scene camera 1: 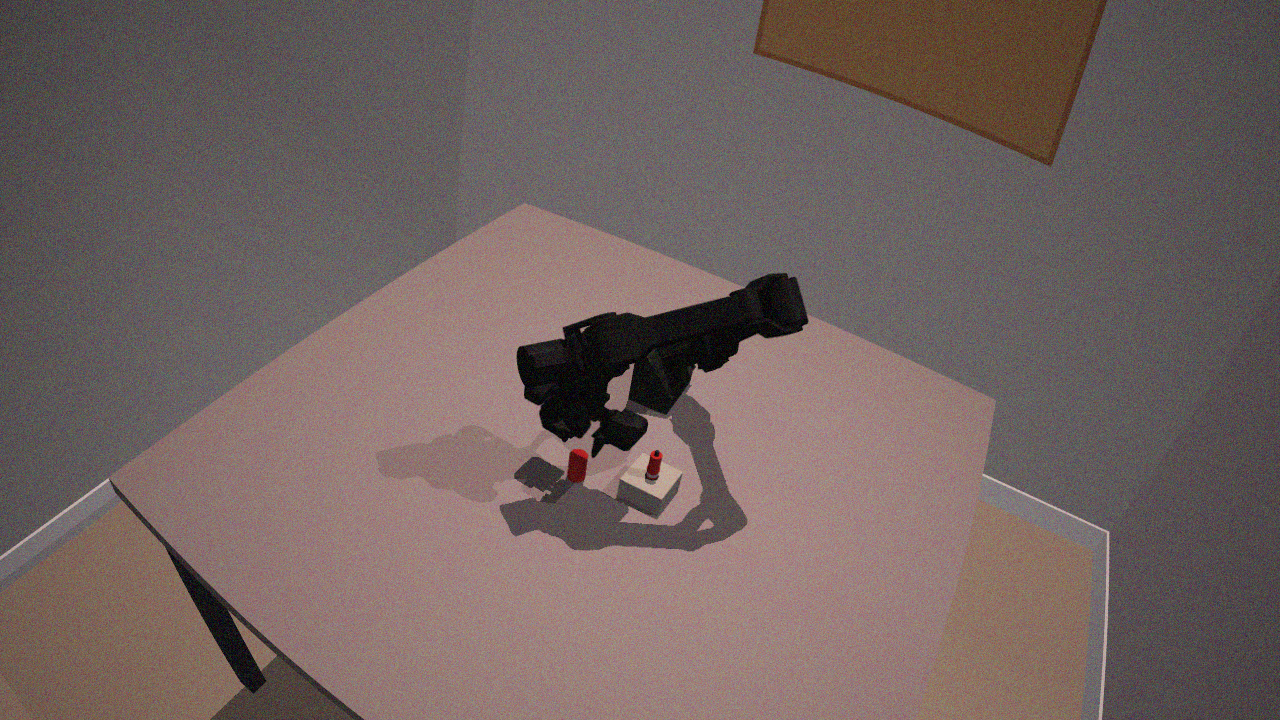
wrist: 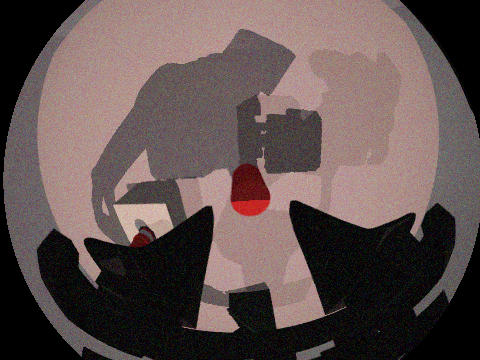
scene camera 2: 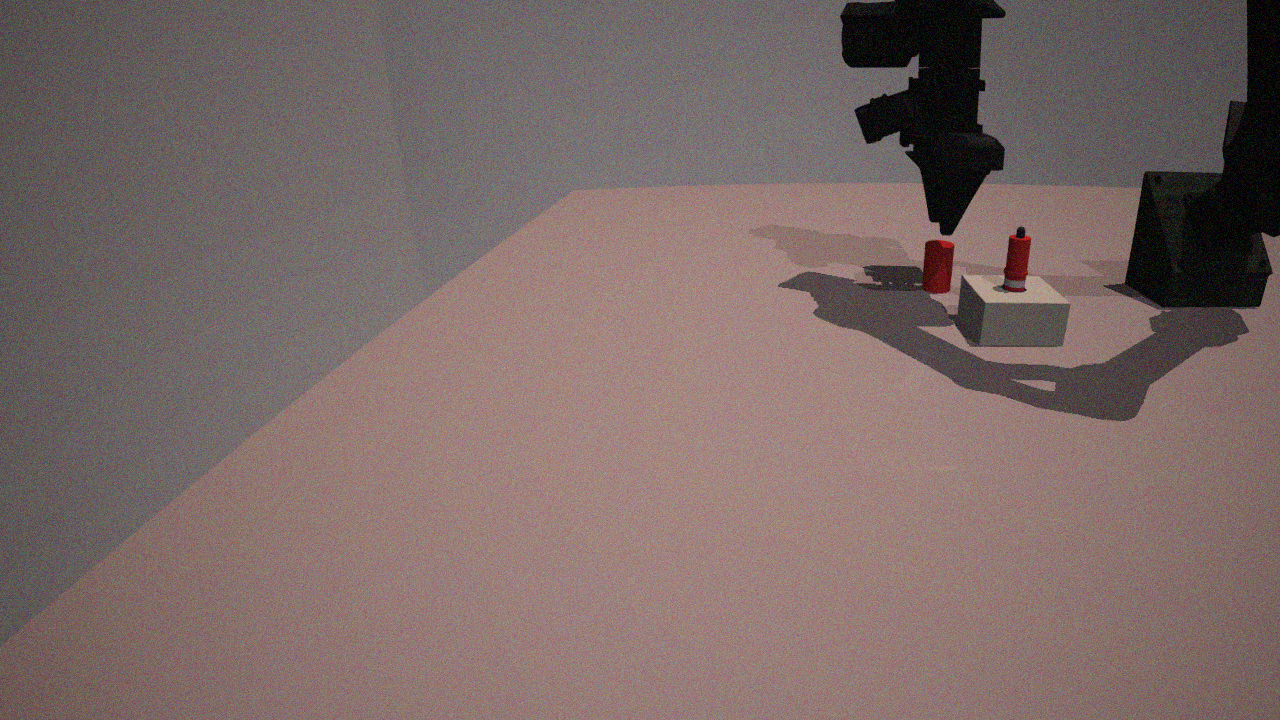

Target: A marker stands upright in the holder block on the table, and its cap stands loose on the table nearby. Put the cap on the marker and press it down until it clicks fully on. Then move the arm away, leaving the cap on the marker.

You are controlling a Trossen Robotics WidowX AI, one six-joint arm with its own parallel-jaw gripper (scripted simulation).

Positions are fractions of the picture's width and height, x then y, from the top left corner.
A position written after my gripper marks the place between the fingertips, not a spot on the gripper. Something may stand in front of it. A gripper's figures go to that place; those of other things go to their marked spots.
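Scene:
My gripper (scene camera 2: 0.73,0.32) is 0.72 m from the lens, and a red cap (scene camera 2: 0.73,0.38) is 0.72 m from the lens too. There's a red marker (scene camera 2: 0.80,0.35) at 0.62 m from the lens, and the marked spots on that marker and the red cap are 0.12 m apart. A holder block (scene camera 2: 0.77,0.45) is there as well, 0.6 m from the lens.

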